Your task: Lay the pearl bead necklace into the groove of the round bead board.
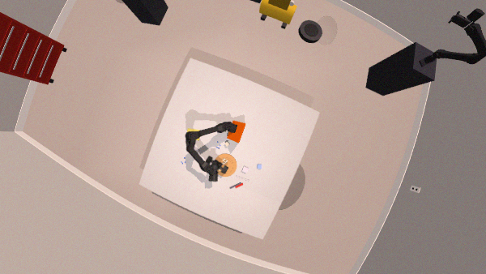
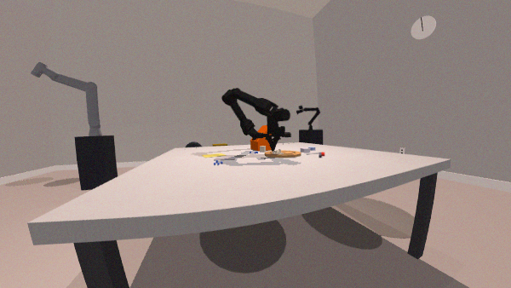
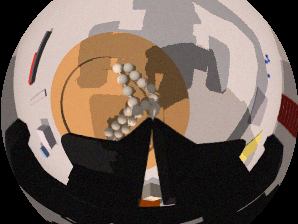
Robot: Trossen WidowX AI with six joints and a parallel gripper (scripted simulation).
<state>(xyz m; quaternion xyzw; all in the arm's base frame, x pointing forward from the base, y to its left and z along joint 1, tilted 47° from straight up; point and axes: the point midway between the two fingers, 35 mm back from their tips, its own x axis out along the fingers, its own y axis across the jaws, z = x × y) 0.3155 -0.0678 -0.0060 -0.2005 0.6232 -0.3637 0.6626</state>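
Right now the round tan bead board is 6 cm to the left of my gripper tip and 1 cm below it. Round my gripper tip: tool: 14 cm ahead, 21 cm to the left, 2 cm below; then yellow pad: 17 cm behind, 29 cm to the right, 2 cm below; then white square: 1 cm behind, 23 cm to the left, 1 cm below.
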